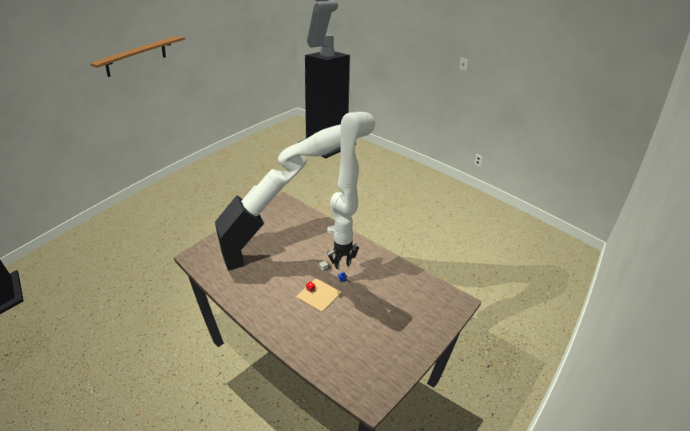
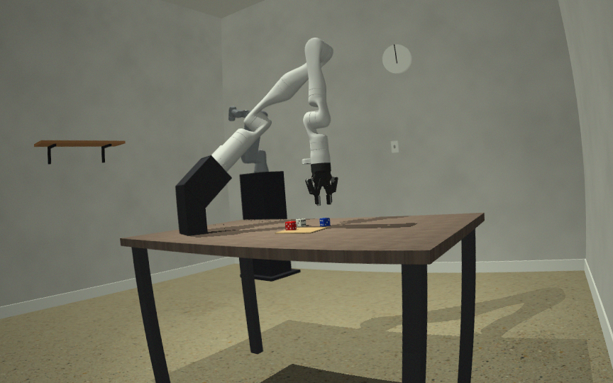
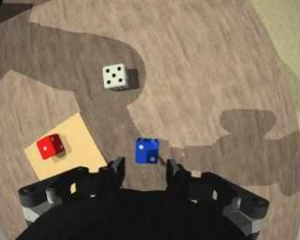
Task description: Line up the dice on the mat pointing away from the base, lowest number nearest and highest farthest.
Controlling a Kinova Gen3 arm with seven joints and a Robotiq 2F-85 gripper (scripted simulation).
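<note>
The blue die lies 8 cm below my hand. Round my hand: tan mat 1 cm behind, 14 cm to the right, 10 cm below; then red die 5 cm behind, 14 cm to the right, 8 cm below; then white die 11 cm behind, 1 cm to the right, 8 cm below.
</note>
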